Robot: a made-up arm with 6 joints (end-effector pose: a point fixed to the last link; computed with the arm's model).
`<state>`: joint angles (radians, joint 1 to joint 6).
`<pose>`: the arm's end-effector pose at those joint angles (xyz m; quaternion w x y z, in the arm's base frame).
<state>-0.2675 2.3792 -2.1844 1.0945 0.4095 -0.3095</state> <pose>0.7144 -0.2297 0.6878 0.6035 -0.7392 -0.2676 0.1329</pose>
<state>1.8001 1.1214 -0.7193 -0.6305 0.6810 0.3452</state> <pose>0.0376 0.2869 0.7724 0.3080 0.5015 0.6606 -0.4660</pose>
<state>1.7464 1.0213 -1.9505 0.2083 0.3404 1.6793</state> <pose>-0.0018 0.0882 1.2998 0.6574 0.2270 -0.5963 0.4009</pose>
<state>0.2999 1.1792 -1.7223 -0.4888 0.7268 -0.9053</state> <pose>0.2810 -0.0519 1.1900 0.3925 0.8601 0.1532 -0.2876</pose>
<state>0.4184 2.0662 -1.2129 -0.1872 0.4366 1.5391</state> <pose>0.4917 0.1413 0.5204 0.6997 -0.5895 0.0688 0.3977</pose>
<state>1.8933 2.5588 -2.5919 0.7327 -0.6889 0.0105</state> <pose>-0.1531 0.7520 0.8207 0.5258 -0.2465 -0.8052 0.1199</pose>
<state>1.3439 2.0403 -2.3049 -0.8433 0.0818 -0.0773</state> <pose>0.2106 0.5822 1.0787 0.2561 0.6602 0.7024 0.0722</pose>
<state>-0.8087 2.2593 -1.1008 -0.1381 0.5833 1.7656</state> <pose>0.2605 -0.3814 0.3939 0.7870 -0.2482 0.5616 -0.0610</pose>
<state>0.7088 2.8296 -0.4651 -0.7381 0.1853 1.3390</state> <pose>0.0810 -0.0362 0.2510 0.1100 -0.4013 0.2261 0.8808</pose>
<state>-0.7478 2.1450 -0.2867 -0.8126 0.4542 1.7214</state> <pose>0.0324 -0.1809 0.3935 0.6510 -0.3014 0.5739 0.3950</pose>
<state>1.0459 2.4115 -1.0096 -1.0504 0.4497 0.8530</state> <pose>0.3020 0.3012 0.3280 0.2305 0.5578 0.2679 -0.7510</pose>
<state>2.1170 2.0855 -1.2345 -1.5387 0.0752 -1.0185</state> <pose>-0.3075 0.5306 0.5860 0.8063 -0.0774 0.3880 0.4397</pose>
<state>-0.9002 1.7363 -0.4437 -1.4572 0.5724 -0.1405</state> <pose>0.1050 -0.3562 0.5240 0.0053 0.4186 -0.0298 -0.9076</pose>
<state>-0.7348 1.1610 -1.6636 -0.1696 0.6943 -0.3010</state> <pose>0.1348 -0.2863 1.1428 0.0995 -0.9612 0.1553 0.2049</pose>
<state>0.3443 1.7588 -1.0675 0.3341 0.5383 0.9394</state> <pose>0.4267 0.1043 0.6200 0.7200 -0.5274 -0.0196 0.4506</pose>
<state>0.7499 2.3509 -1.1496 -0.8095 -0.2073 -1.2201</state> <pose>0.4419 0.3480 0.4030 0.7282 0.2822 0.5546 -0.2873</pose>
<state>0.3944 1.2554 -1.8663 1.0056 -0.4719 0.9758</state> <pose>0.2653 0.0103 1.2668 0.7303 -0.0938 -0.5803 -0.3481</pose>
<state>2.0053 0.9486 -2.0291 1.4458 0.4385 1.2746</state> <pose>-0.0375 -0.0452 1.3283 0.4124 0.5920 -0.3139 0.6172</pose>
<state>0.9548 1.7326 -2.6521 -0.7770 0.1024 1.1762</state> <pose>0.2427 0.2185 1.3326 0.3594 -0.5253 -0.7420 -0.2106</pose>
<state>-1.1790 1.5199 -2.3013 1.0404 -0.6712 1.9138</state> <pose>0.0023 -0.3110 1.3275 0.2501 -0.0890 -0.7000 -0.6630</pose>
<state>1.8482 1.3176 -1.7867 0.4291 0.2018 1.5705</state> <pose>-0.0853 0.3279 1.1836 0.6548 0.1692 -0.4941 0.5463</pose>
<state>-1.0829 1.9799 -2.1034 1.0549 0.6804 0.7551</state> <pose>0.3104 -0.5597 0.9339 0.8134 -0.4711 -0.1004 -0.3262</pose>
